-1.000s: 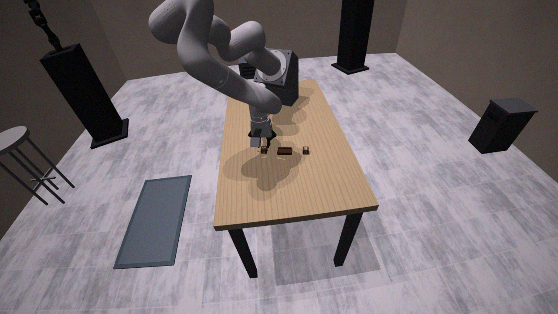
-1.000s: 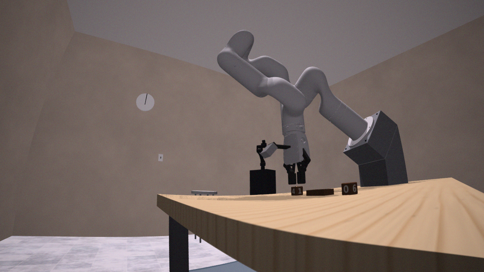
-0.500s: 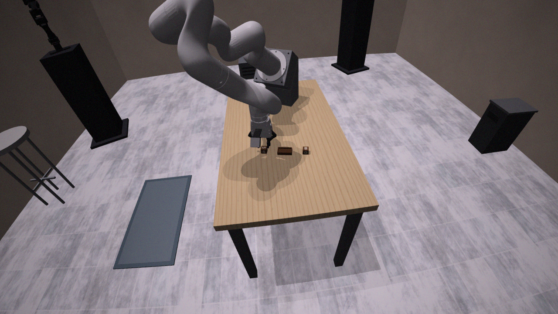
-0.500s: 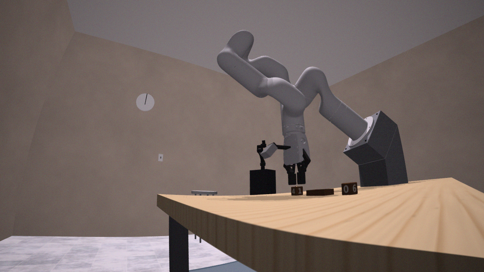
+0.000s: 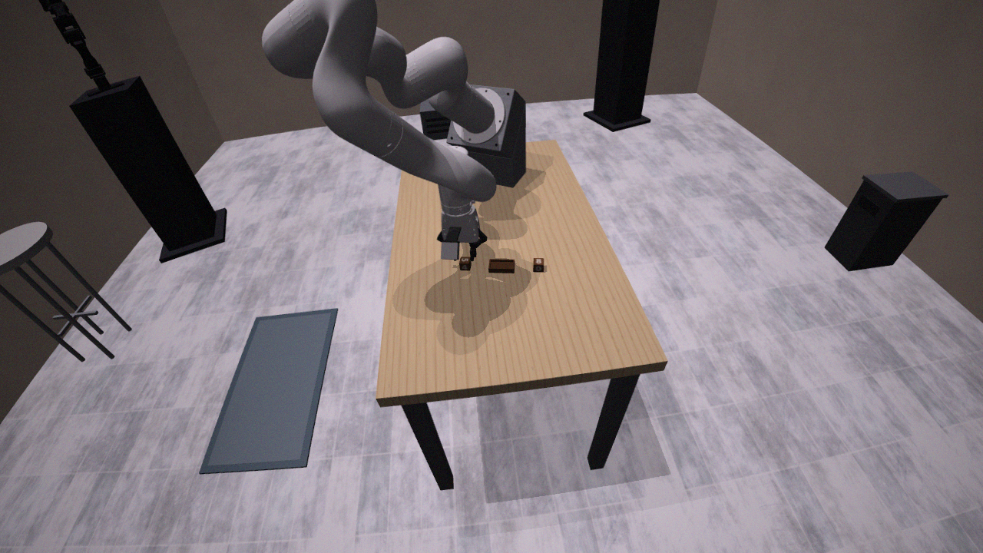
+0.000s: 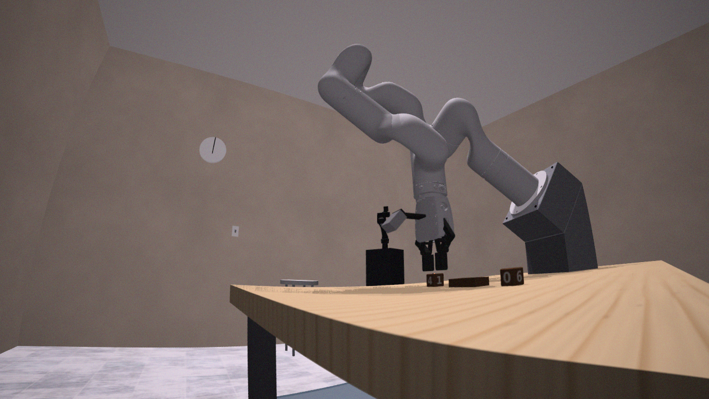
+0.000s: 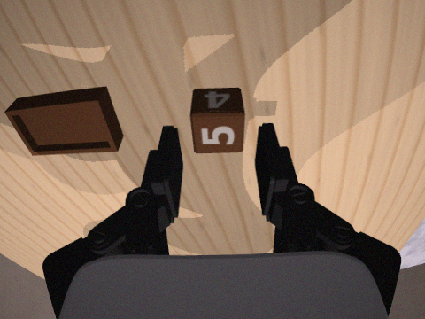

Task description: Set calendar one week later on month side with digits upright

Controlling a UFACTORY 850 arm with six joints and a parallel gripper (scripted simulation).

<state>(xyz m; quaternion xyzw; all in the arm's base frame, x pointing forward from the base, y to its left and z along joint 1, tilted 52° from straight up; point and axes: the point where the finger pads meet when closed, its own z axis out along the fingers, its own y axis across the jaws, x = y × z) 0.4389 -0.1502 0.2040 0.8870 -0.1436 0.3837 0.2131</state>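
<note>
Now: the dark brown tray 60 mm ahead of my hand, 90 mm to the left of it and 50 mm below it.
</note>
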